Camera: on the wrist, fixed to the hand. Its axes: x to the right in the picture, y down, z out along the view.
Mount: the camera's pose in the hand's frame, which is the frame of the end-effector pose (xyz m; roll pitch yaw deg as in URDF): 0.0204 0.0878 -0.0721 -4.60 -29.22 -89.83
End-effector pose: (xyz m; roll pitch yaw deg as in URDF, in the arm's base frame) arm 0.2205 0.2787 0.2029 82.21 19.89 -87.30
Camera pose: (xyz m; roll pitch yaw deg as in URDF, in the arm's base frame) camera 0.3059 0.2372 0.2686 -35.38 48.74 158.60
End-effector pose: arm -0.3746 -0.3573 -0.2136 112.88 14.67 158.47
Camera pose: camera -0.4305 -0.3700 -0.1134 -71.44 74.18 2.37
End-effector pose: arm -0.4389 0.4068 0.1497 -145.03 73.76 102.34
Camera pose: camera -0.3313 0.4448 0.1326 -110.68 -1.46 -173.22
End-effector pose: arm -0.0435 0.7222 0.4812 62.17 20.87 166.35
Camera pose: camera -0.1020 0.6286 0.5150 -28.87 30.61 63.50
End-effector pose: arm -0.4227 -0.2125 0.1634 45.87 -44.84 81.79
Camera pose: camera -0.5337 -0.1910 0.1869 41.57 11.62 3.80
